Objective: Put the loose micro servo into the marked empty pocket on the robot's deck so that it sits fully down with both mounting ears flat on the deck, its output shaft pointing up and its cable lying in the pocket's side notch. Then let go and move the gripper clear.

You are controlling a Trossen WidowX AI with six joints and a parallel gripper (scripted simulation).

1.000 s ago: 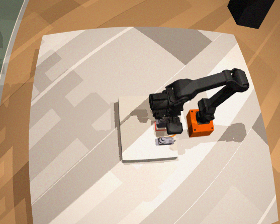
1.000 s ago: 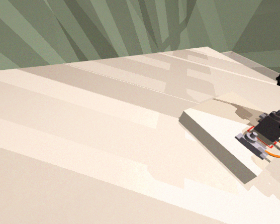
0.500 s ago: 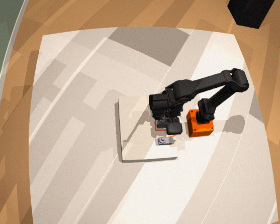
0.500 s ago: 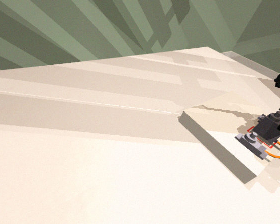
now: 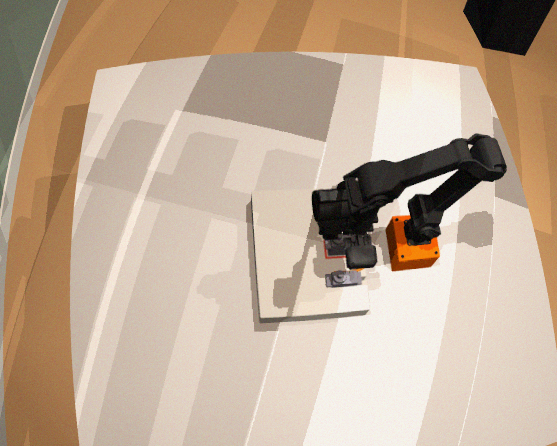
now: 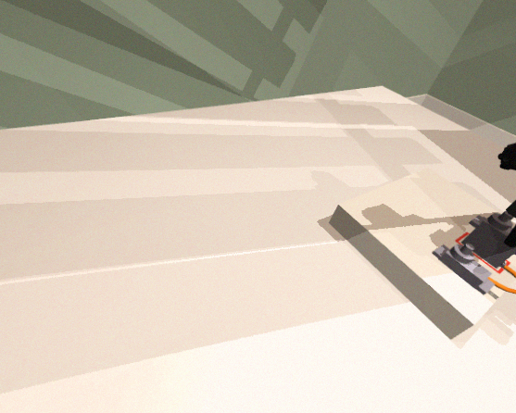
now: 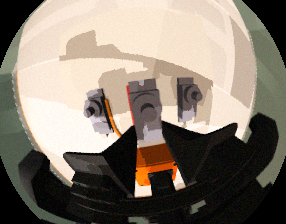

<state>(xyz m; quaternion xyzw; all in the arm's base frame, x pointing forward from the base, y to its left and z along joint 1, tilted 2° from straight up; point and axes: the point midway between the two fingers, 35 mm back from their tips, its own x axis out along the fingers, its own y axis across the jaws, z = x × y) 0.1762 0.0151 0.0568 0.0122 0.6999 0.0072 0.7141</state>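
Right now my gripper tip is 12 cm short of the deck and 7 cm above it.
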